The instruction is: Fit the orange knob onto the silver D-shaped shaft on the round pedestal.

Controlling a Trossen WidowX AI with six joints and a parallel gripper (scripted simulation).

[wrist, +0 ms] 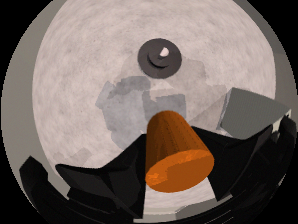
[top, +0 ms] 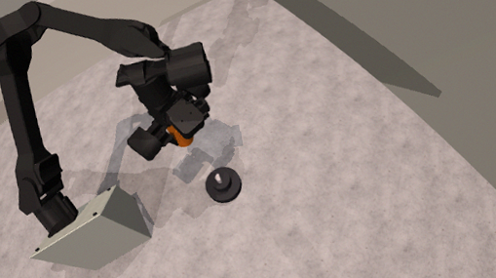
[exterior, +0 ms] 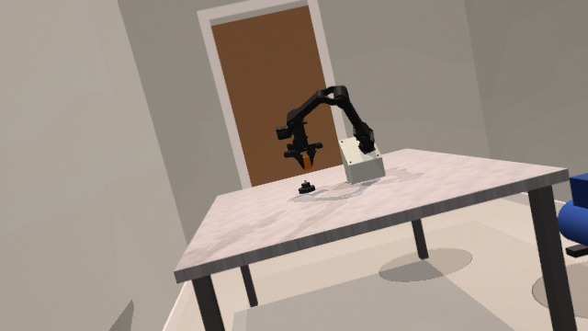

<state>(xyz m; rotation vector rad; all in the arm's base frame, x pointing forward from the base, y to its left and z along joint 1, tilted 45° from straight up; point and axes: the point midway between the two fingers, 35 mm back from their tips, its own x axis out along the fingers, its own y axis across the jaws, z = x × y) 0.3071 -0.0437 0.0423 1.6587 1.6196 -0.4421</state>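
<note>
My gripper tip is now 10 cm above the black round pedestal, 9 cm to the left of it and 1 cm short of it. The rest, counted from my gripper tip: orange knob: 4 cm above.
</note>
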